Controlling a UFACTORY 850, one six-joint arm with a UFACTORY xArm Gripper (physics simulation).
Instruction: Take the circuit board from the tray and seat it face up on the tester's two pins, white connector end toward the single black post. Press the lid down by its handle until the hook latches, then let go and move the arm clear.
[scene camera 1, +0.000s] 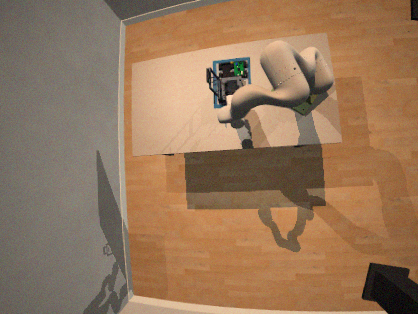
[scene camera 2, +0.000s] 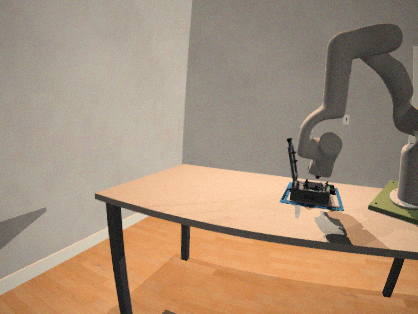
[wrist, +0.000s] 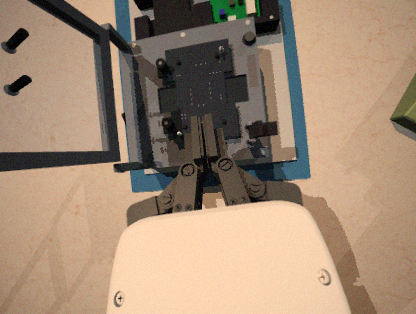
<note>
In view: my gripper (wrist: 203, 126), a tester lid (wrist: 65, 115) and a nest plate (wrist: 198, 70).
</note>
